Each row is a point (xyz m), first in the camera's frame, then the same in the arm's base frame.
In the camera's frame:
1: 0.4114 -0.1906 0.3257
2: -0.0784 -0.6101 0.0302
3: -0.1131 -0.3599 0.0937
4: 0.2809 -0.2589 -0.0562
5: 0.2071 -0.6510 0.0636
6: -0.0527 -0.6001 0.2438
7: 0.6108 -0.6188 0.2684
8: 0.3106 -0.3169 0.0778
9: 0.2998 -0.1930 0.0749
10: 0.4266 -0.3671 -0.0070
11: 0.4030 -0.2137 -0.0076
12: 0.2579 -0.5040 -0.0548
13: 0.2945 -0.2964 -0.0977
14: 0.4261 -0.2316 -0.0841
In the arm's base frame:
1: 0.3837 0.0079 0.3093
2: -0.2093 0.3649 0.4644
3: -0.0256 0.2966 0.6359
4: 0.2872 0.4030 0.3554
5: -0.0894 0.3048 0.2069
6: -0.2048 0.1496 0.4622
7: 0.1419 0.0599 -0.0972
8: 0.2441 0.2688 0.3071
9: 0.3414 0.2685 0.3846
10: 0.2731 0.3434 0.1776
11: 0.3878 0.3410 0.2822
12: 0.0706 0.4124 0.2387
13: 0.2670 0.4442 0.3207
14: 0.3920 0.4154 0.2483

